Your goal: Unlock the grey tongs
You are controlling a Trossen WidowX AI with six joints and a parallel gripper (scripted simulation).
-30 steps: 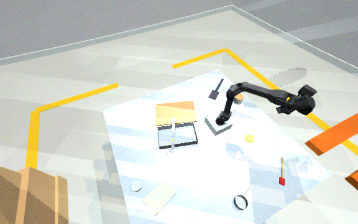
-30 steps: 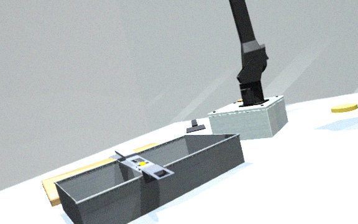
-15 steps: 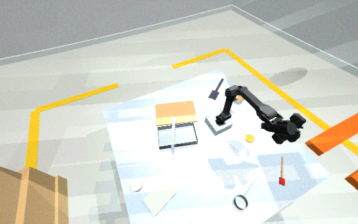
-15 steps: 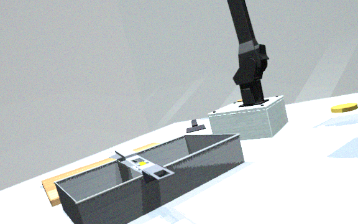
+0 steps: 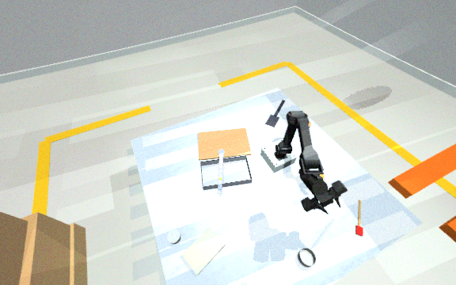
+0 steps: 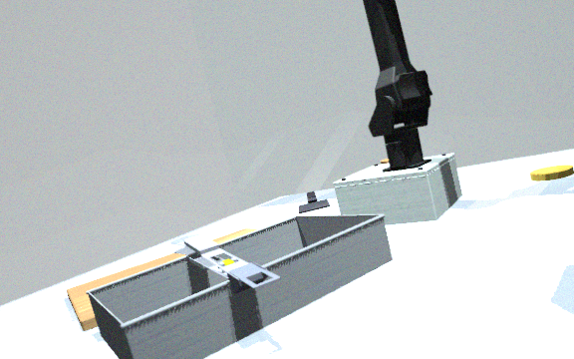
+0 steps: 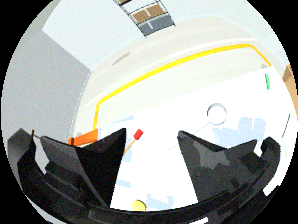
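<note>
Right now my gripper tip is 31 cm short of the grey roasting tin, 49 cm to the left of it and 25 cm above it. From my gripper tip the other things lie so: wooden board 23 cm ahead, 72 cm to the right, 27 cm below; then red-headed spatula 24 cm behind, 6 cm to the left, 27 cm below; then cork-topped jar 36 cm behind, 61 cm to the right, 24 cm below.
</note>
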